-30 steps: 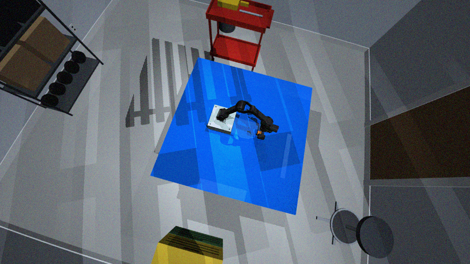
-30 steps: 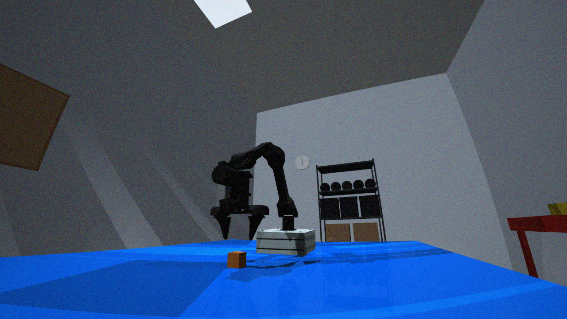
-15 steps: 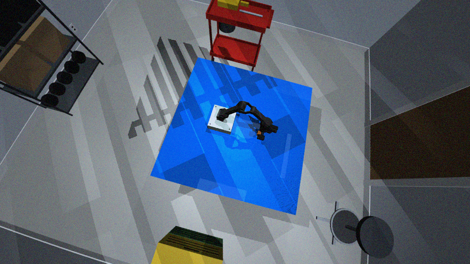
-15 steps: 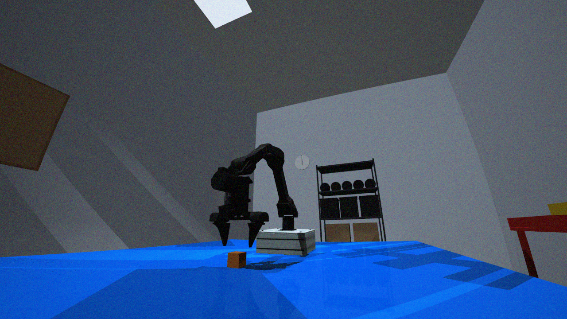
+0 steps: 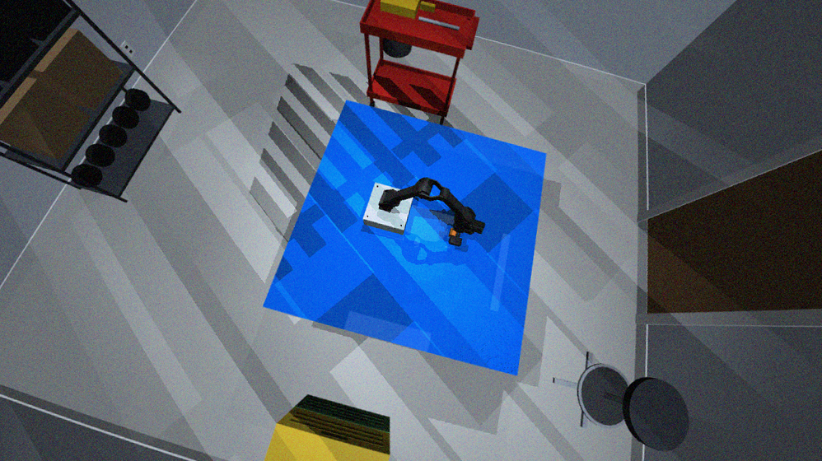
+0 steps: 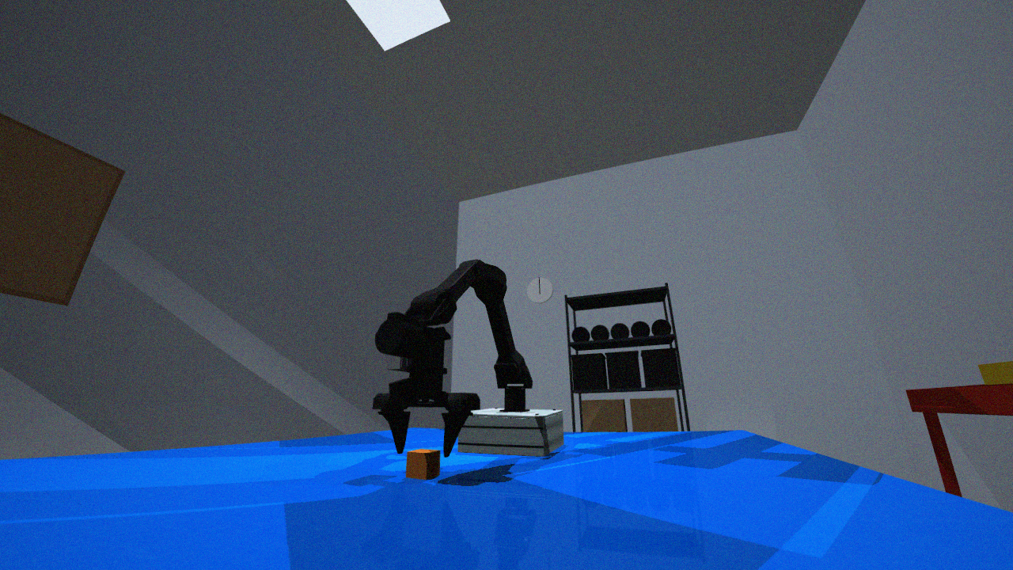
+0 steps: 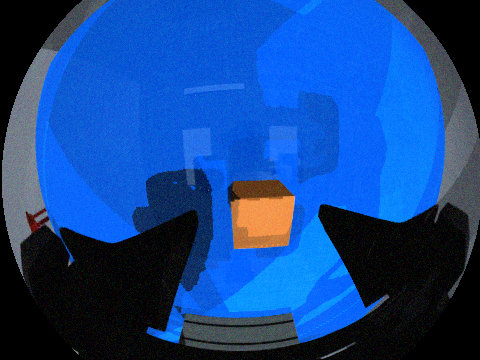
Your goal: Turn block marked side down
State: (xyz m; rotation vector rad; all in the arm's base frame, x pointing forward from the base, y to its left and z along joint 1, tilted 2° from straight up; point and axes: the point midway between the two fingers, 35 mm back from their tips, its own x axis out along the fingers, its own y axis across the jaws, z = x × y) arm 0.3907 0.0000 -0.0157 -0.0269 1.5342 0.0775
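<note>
Now: the orange block 10 mm behind my gripper tip and 10 mm below it.
</note>
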